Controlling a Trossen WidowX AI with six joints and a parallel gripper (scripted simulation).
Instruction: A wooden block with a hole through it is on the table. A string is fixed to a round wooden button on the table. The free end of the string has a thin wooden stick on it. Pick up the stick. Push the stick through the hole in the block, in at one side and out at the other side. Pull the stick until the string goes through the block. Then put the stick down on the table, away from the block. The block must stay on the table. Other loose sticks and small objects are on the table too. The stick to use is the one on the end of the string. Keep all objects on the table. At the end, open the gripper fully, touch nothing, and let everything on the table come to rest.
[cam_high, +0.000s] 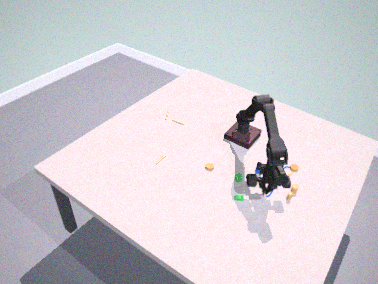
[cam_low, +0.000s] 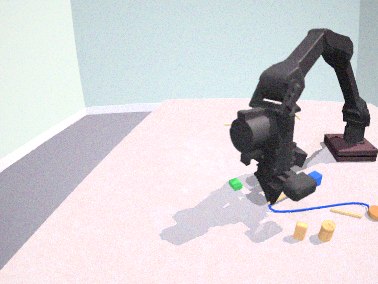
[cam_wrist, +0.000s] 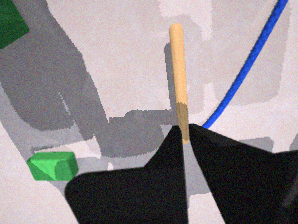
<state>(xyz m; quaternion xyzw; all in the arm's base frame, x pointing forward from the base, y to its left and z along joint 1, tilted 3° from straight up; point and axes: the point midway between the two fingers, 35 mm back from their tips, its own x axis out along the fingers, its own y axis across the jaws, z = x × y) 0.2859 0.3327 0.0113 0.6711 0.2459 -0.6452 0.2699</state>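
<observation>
Now: gripper tip 110 mm past the blue block and 100 mm to the left of it. Also, from my gripper tip: tan cylinder: 120 mm behind, 80 mm to the left; then tan block: 90 mm to the left, 60 mm behind, 10 mm above; then loose stick: 200 mm behind, 10 mm to the left, 10 mm below.
</observation>
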